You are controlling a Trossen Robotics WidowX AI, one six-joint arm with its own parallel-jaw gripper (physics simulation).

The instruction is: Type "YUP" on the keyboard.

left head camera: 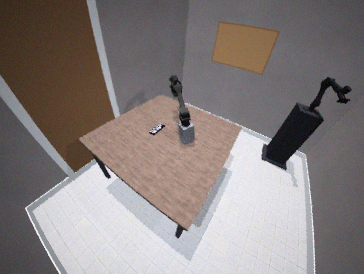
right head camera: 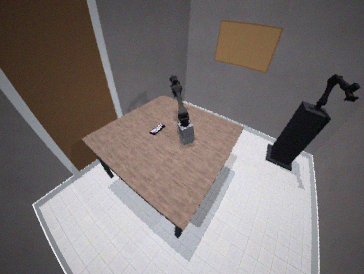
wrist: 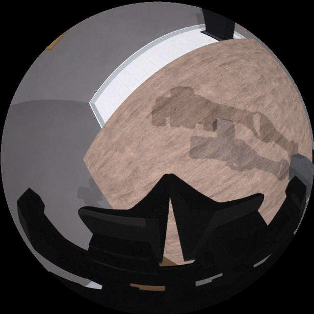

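Pixels of known places: arm's base, link origin: [left head camera: 185, 124] [right head camera: 185, 124].
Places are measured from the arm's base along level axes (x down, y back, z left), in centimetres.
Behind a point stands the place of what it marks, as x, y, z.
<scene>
The keyboard [left head camera: 157, 129] @[18.7, -30.5, 3.5] [right head camera: 157, 129] @[19.3, -31.4, 3.1] is a small dark slab with pale keys. It lies flat on the table [left head camera: 150, 165] @[20.5, -7.8, 41.9] [right head camera: 150, 160] @[20.5, -10.3, 37.8] [wrist: 225, 70], left of my arm's grey base block [left head camera: 186, 134] @[7.4, 3.9, 4.2] [right head camera: 186, 134] @[7.6, 4.3, 3.5] in the head views. Its letters are too small to read, and I cannot make it out in the wrist view. My gripper [wrist: 168, 177] is shut and empty, its black fingertips meeting above the table. My arm stands raised from the block, leaning toward the table's far side, with the gripper up in the air and apart from the keyboard.
A black pedestal [left head camera: 292, 135] [right head camera: 298, 135] [wrist: 219, 22] with a second dark arm [left head camera: 325, 87] [right head camera: 332, 86] stands on the floor to the right of the table. A tan board [left head camera: 245, 47] [right head camera: 249, 46] hangs on the back wall. Arm shadows fall across the tabletop in the wrist view.
</scene>
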